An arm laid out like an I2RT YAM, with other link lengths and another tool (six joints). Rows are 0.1 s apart.
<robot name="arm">
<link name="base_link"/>
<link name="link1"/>
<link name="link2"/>
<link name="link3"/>
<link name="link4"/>
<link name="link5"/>
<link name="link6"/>
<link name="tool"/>
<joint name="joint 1" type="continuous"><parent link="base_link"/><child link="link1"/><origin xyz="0.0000 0.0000 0.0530" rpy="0.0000 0.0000 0.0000"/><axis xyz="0 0 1"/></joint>
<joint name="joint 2" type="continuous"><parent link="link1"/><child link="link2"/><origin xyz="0.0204 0.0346 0.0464" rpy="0.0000 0.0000 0.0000"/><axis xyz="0 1 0"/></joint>
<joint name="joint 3" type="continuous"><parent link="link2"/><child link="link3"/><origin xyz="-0.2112 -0.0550 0.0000" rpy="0.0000 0.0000 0.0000"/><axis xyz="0 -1 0"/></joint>
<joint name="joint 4" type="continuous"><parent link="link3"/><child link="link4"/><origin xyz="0.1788 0.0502 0.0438" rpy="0.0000 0.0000 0.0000"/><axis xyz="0 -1 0"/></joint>
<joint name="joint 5" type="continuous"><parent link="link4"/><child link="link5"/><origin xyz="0.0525 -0.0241 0.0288" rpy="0.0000 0.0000 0.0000"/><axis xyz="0 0 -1"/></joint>
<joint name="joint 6" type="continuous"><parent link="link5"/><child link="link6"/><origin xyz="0.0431 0.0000 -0.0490" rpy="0.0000 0.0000 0.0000"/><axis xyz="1 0 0"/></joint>
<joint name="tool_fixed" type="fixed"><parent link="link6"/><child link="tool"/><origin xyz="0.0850 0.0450 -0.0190" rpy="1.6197 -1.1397 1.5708"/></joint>
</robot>
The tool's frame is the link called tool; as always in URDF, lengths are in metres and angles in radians. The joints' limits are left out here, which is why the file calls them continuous.
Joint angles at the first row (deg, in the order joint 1, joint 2, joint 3, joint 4, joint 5, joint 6):
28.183, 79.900, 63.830, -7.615, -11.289, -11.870
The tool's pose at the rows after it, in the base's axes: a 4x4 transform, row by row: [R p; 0 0 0 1], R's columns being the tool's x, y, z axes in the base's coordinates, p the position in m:
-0.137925 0.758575 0.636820 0.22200; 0.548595 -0.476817 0.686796 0.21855; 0.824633 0.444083 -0.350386 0.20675; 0 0 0 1
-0.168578 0.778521 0.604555 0.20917; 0.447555 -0.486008 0.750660 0.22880; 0.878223 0.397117 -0.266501 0.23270; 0 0 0 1
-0.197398 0.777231 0.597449 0.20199; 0.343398 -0.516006 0.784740 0.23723; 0.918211 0.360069 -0.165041 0.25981; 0 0 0 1
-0.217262 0.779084 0.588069 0.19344; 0.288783 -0.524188 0.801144 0.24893; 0.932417 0.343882 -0.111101 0.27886; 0 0 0 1
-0.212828 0.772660 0.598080 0.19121; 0.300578 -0.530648 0.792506 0.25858; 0.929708 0.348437 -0.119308 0.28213; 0 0 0 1
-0.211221 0.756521 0.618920 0.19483; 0.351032 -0.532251 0.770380 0.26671; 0.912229 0.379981 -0.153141 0.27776; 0 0 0 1
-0.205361 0.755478 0.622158 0.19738; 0.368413 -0.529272 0.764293 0.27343; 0.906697 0.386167 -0.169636 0.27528; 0 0 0 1
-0.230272 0.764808 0.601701 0.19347; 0.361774 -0.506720 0.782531 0.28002; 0.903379 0.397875 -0.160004 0.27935; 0 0 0 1
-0.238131 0.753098 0.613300 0.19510; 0.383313 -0.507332 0.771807 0.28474; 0.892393 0.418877 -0.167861 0.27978; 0 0 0 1
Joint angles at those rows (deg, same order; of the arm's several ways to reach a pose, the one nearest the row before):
30.577, 77.813, 64.327, -6.218, -13.185, -9.160
32.146, 75.549, 65.532, -4.847, -15.853, -4.455
33.855, 73.878, 66.638, -1.574, -16.043, 0.422
37.340, 73.757, 69.227, -1.031, -13.677, 2.866
40.437, 75.083, 71.679, -2.545, -9.832, 2.843
42.714, 77.484, 74.359, -4.639, -5.844, 0.916
43.847, 79.464, 76.109, -5.329, -4.348, 0.550
44.994, 80.374, 77.725, -5.448, -4.811, -0.143
46.183, 81.682, 79.646, -6.438, -2.751, -1.258

